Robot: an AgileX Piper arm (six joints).
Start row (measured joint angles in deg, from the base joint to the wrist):
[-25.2 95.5 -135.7 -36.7 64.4 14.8]
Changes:
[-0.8 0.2 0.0 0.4 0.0 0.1]
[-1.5 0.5 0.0 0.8 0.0 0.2]
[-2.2 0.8 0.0 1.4 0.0 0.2]
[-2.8 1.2 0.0 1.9 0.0 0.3]
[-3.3 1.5 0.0 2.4 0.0 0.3]
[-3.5 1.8 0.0 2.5 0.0 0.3]
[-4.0 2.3 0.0 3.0 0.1 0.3]
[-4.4 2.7 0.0 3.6 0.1 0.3]
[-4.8 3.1 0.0 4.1 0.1 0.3]
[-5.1 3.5 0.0 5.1 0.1 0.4]
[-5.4 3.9 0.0 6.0 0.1 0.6]
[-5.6 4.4 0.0 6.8 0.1 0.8]
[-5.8 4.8 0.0 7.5 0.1 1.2]
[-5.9 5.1 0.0 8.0 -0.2 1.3]
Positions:
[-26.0 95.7 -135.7 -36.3 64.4 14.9]
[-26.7 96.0 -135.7 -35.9 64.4 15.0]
[-27.4 96.3 -135.7 -35.3 64.4 15.0]
[-28.0 96.7 -135.7 -34.8 64.4 15.1]
[-28.5 97.0 -135.7 -34.3 64.4 15.1]
[-28.7 97.3 -135.7 -34.2 64.4 15.1]
[-29.2 97.8 -135.7 -33.7 64.5 15.1]
[-29.6 98.2 -135.7 -33.1 64.5 15.1]
[-30.0 98.6 -135.7 -32.6 64.5 15.1]
[-30.3 99.0 -135.7 -31.6 64.5 15.2]
[-30.6 99.4 -135.7 -30.7 64.5 15.4]
[-30.8 99.9 -135.7 -29.9 64.5 15.6]
[-31.0 100.3 -135.7 -29.2 64.5 16.0]
[-31.1 100.6 -135.7 -28.7 64.2 16.1]

